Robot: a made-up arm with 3 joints.
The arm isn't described. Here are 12 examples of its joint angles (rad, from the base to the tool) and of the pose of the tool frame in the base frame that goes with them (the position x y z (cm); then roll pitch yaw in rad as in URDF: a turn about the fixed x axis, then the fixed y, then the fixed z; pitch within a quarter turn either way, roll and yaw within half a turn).
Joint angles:
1: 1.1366 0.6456 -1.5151
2: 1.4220 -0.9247 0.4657
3: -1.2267 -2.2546 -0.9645
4: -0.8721 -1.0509 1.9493
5: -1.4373 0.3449 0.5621
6: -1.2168 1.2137 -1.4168
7: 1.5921 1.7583 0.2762
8: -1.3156 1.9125 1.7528
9: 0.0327 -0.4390 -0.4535
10: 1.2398 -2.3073 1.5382
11: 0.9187 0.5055 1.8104
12: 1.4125 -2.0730 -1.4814
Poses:
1: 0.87 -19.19 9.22 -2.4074 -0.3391 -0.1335
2: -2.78 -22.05 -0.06 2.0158 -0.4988 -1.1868
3: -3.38 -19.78 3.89 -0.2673 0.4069 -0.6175
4: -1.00 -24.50 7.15 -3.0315 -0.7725 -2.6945
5: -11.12 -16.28 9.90 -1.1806 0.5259 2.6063
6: -10.88 -13.57 4.53 0.9092 -0.1914 2.2779
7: -0.13 -13.22 1.76 1.9344 -0.7607 1.5113
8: -9.61 -9.02 8.71 -2.7119 0.4045 0.4858
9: -3.39 -20.36 9.76 -1.6305 -0.6694 -2.0817
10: -7.89 -14.41 -1.24 0.9411 0.0999 -1.9897
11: 4.36 -22.95 6.25 -0.1117 -0.4668 1.0311
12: -8.17 -18.98 5.35 -2.6934 0.3321 -2.8954
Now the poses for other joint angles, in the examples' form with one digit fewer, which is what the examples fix.
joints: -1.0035 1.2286 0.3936
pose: -7.2 -12.7 10.2 -0.607 0.507 2.073
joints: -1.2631 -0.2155 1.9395
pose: -8.8 -23.6 11.3 -2.484 -0.255 2.575
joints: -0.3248 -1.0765 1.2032
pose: -0.1 -23.3 6.0 -2.897 -0.748 -2.412
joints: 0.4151 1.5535 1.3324
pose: 2.8 -13.9 10.1 -0.230 0.240 1.984
